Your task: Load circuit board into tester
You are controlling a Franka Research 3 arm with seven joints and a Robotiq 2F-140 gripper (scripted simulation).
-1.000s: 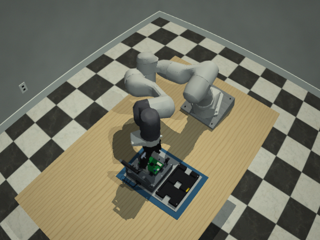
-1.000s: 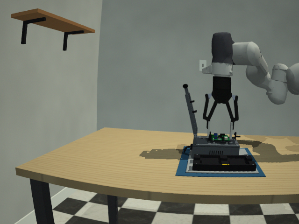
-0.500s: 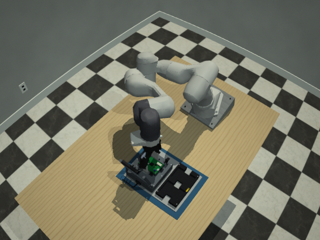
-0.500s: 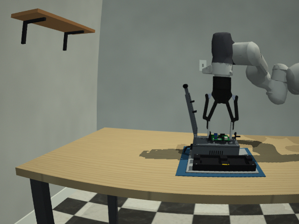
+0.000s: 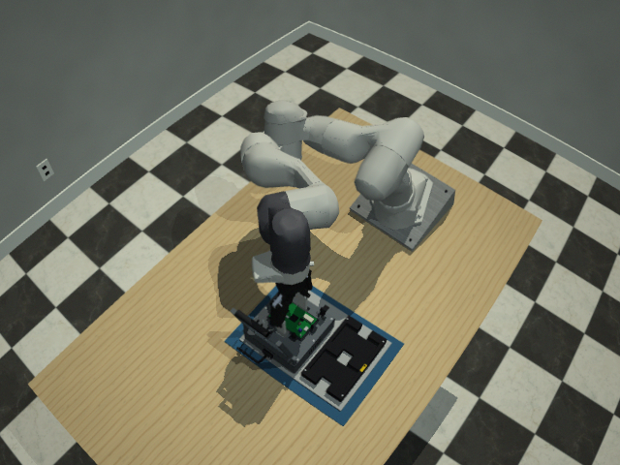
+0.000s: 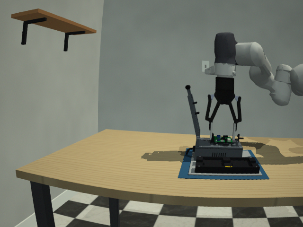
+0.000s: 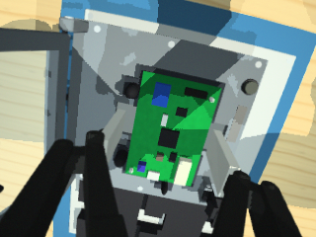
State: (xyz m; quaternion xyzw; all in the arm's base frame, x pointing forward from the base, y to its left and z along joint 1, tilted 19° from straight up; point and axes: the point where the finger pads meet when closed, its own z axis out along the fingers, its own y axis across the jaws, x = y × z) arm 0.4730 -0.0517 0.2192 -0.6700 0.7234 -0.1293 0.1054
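Now: hand 20 mm above the green circuit board. From my hand the other things lie so: black post 60 mm to the left, 60 mm behind, 10 mm below; then lid 120 mm ahead, 90 mm above, 10 mm to the right.
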